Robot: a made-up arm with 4 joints.
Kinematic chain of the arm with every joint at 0, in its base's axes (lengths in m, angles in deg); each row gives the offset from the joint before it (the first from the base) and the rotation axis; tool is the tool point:
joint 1: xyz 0 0 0.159 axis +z
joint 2: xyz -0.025 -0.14 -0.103 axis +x
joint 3: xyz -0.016 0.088 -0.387 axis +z
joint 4: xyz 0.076 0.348 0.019 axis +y
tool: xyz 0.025 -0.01 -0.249
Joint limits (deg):
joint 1: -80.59..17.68
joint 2: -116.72..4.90
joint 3: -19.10..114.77
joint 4: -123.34..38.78
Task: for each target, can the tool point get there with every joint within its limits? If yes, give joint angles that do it. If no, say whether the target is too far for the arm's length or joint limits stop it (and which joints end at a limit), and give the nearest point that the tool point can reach.
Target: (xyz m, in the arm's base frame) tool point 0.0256 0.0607 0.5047
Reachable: no: joint limits stop it (at a limit: joint 2, joint 4) | nearest point 0.1496 0.3547 -0.1117 | short by 0.694 m
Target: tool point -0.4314 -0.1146 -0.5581
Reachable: yes | joints -36.71 -67.66 73.91 -70.53
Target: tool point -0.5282 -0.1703 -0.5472
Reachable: yes | joints -31.95 -48.69 82.30 -7.55
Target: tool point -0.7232 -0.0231 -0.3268
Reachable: yes | joints -56.85 -55.14 100.81 19.49
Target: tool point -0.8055 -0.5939 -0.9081
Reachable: no: too far | nearest point -0.5219 -0.3848 -0.5125 | short by 0.530 m
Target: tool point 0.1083 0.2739 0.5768
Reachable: no: joint limits stop it (at a limit: joint 2, joint 4) | nearest point 0.1444 0.3652 -0.1094 | short by 0.693 m
